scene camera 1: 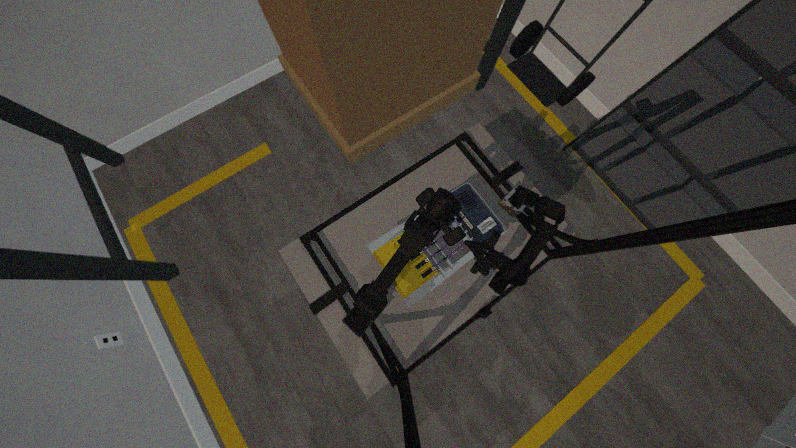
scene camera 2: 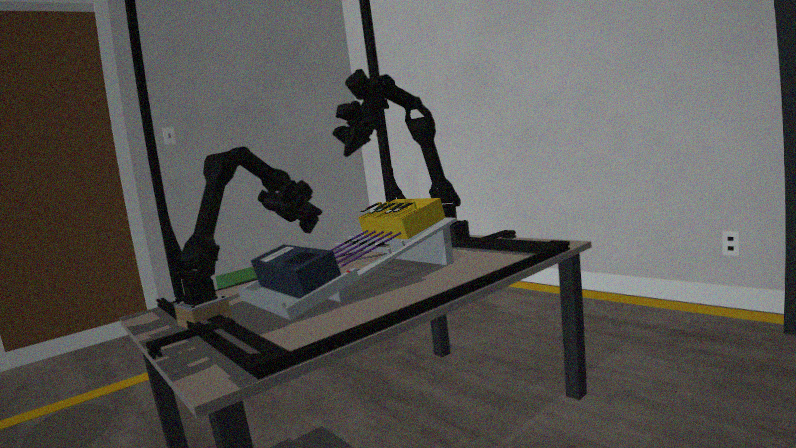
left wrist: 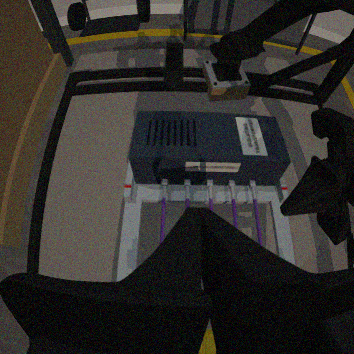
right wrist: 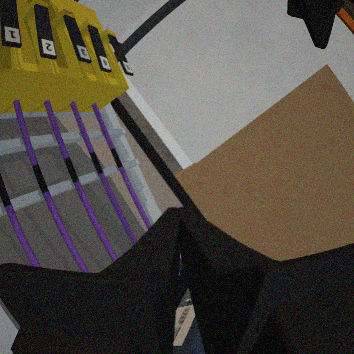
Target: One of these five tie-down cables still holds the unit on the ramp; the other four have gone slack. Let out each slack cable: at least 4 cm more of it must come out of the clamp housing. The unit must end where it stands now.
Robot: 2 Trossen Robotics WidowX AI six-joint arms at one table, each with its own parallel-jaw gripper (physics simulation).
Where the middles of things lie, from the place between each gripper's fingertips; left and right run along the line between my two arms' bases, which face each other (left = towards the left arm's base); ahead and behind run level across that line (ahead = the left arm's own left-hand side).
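Scene:
With the grey ramp (scene camera 2: 433, 245), my right hand is 70 mm short of it, 30 mm to the right of it and 140 mm above it. Going by its middle, the grey ramp is nearer to my right hand than to my left gripper.
My left gripper is 290 mm above the grey ramp and 50 mm past it.

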